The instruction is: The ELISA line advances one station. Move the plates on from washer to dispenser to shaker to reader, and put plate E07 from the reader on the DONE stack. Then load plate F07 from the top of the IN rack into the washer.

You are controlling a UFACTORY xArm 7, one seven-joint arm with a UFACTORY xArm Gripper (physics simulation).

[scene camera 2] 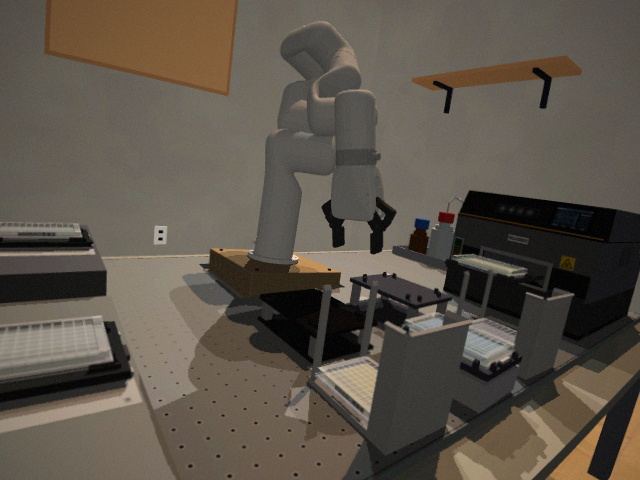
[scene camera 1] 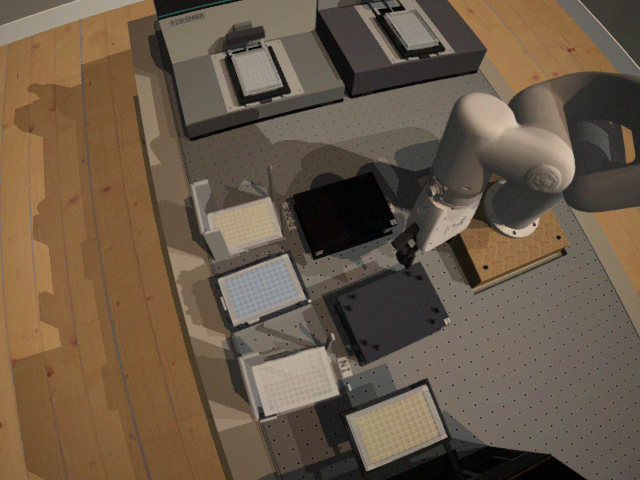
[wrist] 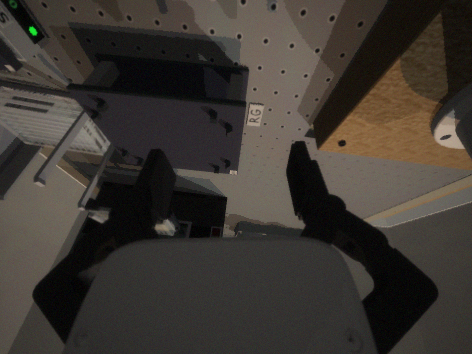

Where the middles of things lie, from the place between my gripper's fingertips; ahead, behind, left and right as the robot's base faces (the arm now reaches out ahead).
Labels:
The bluish plate (scene camera 1: 256, 291) lies 27 cm ahead of my hand, 6 cm below it and 5 cm to the right of it.

